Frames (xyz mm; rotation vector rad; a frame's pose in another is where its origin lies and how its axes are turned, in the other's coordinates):
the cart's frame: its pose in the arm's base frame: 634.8 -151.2 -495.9 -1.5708 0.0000 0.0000
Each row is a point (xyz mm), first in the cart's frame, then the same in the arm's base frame.
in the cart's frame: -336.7 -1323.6 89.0
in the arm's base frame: 298.1 -62.2 827.7
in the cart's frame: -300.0 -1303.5 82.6
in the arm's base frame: 334.8 -68.6 807.6
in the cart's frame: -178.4 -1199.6 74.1
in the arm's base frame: 456.4 -77.1 703.7
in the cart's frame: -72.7 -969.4 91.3
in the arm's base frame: 562.1 -59.9 473.5
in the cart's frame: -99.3 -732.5 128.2
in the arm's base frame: 535.5 -23.0 236.6
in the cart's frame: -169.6 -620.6 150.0
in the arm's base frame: 465.2 -1.2 124.7
